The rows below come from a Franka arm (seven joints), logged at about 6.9 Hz.
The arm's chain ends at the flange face. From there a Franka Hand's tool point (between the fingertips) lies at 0.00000 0.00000 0.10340 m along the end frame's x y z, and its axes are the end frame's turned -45 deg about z.
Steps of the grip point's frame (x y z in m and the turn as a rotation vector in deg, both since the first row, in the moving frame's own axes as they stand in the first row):
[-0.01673, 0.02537, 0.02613, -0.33, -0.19, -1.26]
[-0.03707, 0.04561, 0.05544, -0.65, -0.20, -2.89]
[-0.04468, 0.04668, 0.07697, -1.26, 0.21, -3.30]
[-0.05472, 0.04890, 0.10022, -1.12, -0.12, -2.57]
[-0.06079, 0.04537, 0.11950, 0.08, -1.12, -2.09]
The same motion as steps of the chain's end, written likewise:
[0.00592, 0.02911, 0.02613, -0.37, 0.10, -1.26]
[0.00544, 0.05739, 0.05545, -0.60, 0.32, -2.89]
[-0.00050, 0.06332, 0.07700, -0.74, 1.04, -3.30]
[-0.00543, 0.07172, 0.10024, -0.88, 0.71, -2.57]
[-0.00940, 0.07371, 0.11952, -0.74, -0.85, -2.09]

